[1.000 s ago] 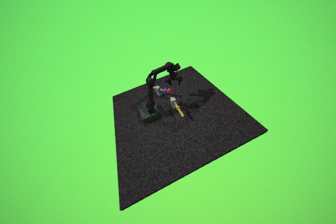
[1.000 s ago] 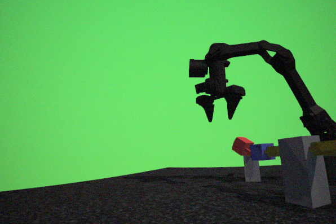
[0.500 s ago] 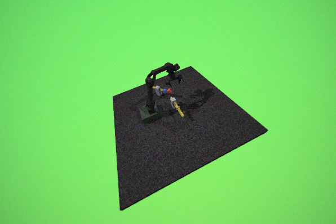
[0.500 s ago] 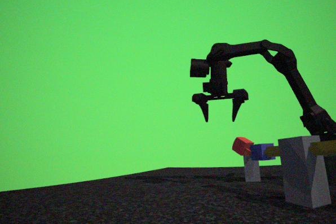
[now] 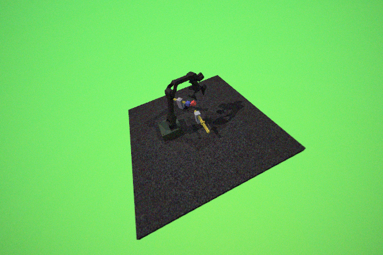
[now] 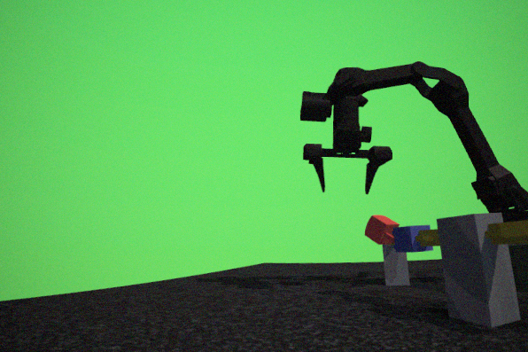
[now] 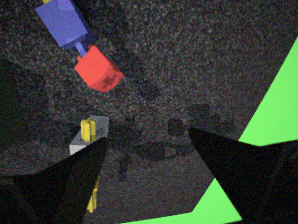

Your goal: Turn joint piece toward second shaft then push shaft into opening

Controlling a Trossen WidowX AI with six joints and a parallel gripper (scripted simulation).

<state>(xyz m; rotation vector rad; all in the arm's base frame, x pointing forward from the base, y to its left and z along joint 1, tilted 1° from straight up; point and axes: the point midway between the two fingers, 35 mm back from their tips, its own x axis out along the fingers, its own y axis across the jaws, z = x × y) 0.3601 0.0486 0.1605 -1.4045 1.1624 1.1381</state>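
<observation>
The red joint piece lies 6 cm behind my gripper tip, 6 cm to the left of it and 8 cm below it.
</observation>
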